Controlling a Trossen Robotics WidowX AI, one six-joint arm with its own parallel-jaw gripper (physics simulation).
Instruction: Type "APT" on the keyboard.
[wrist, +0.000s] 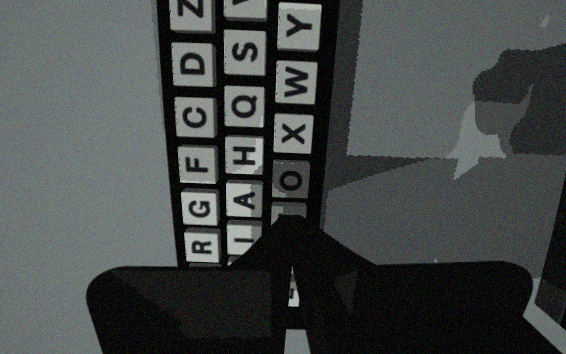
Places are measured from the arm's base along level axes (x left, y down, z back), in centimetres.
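Pixels of known places: gripper, between the fingertips: (290, 225).
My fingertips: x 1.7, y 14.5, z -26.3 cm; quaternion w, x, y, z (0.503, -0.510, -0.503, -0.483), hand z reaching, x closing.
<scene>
Ahead of a thing's pixels: the offset from my fingertips to its middle. Level surfaces: height alone.
The keyboard @(dx -3.5, dy +0.8, dz -1.8 cm) (166, 165) is a long black board with white lettered keys in three columns, running up the wrist view. The A key @(dx -1.2, dy +0.2, dz -1.9 cm) (244, 198) is in the middle column, between the H key @(dx -3.1, dy +0.2, dz -1.8 cm) (244, 155) and the I key @(dx +0.7, dy +0.2, dz -2.0 cm) (242, 238). My gripper (290, 225) is shut and empty. Its fingertips are over a partly hidden key @(dx -0.1, dy +0.3, dz -0.1 cm) (280, 212) in the right column, just below the O key @(dx -2.0, dy +0.2, dz +0.0 cm) (290, 180). Whether the tips touch that key I cannot tell. The letters P and T do not show; the fingers hide the lower part of the board.
More keys stand above, such as the X key @(dx -3.9, dy +0.2, dz +0.1 cm) (293, 134), W key @(dx -5.8, dy +0.2, dz +0.3 cm) (296, 82), Q key @(dx -5.0, dy +0.2, dz -1.7 cm) (244, 106) and F key @(dx -2.7, dy +0.2, dz -3.7 cm) (197, 164). A grey surface @(dy +1.7 cm) (80, 125) lies left of the keyboard. Dark shadows of the arm fall to the right and across the O key.
</scene>
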